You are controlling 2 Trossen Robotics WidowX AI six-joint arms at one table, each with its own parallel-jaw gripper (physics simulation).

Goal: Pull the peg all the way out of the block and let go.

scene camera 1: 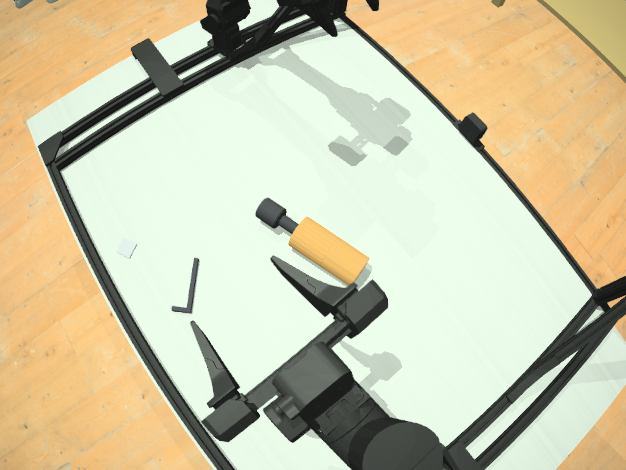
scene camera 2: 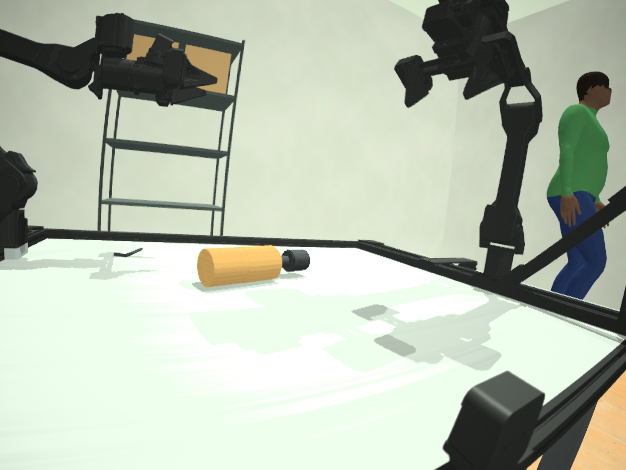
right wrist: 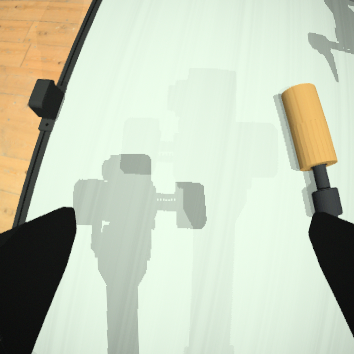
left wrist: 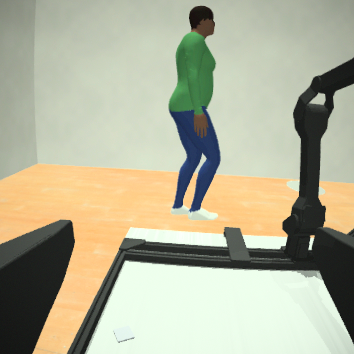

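Where they show: left gripper, fingertip midpoint: [scene camera 1: 231, 289] [scene camera 2: 211, 87] [left wrist: 197, 237]; right gripper, fingertip midpoint: [scene camera 1: 356, 22] [scene camera 2: 434, 101] [right wrist: 196, 222]; left arm's base, origin of the base link: [scene camera 2: 3, 244]; right arm's base, origin of the base link: [scene camera 1: 226, 42] [scene camera 2: 495, 277] [left wrist: 294, 252].
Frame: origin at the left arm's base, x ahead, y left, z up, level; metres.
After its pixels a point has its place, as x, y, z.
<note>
An orange wooden cylindrical block [scene camera 1: 328, 250] @[0.381, -0.175, 0.036] [scene camera 2: 240, 265] @[0.373, -0.213, 0.016] [right wrist: 310, 127] @[0.397, -0.192, 0.034] lies on its side on the white table. A dark peg with a thick round head [scene camera 1: 270, 212] @[0.491, -0.149, 0.027] [scene camera 2: 297, 260] @[0.488, -0.176, 0.013] [right wrist: 327, 200] @[0.496, -0.163, 0.025] sticks out of one end; part of its thinner shaft shows between head and block, and the rest is hidden inside. My left gripper [scene camera 1: 232, 289] @[0.350, 0.000, 0.324] [scene camera 2: 210, 86] @[0.350, 0.000, 0.324] [left wrist: 197, 237] @[0.350, 0.000, 0.324] is open and empty, high above the table. My right gripper [scene camera 2: 437, 101] @[0.560, -0.367, 0.271] [right wrist: 196, 222] @[0.560, -0.367, 0.271] is open and empty, high above the table; in its wrist view the peg's head shows just beyond the right-hand fingertip.
A dark L-shaped rod [scene camera 1: 192, 285] [scene camera 2: 128, 251] and a small pale square tile [scene camera 1: 126, 248] @[0.623, 0.080, -0.016] [left wrist: 123, 334] @[0.620, 0.078, -0.016] lie on the table. A black frame with a raised black box [scene camera 1: 473, 128] @[0.382, -0.567, 0.026] [scene camera 2: 495, 414] @[0.363, -0.585, 0.032] [right wrist: 46, 98] @[0.395, -0.569, 0.029] on one side borders the table. A person [scene camera 2: 581, 151] [left wrist: 194, 75] stands beyond it.
</note>
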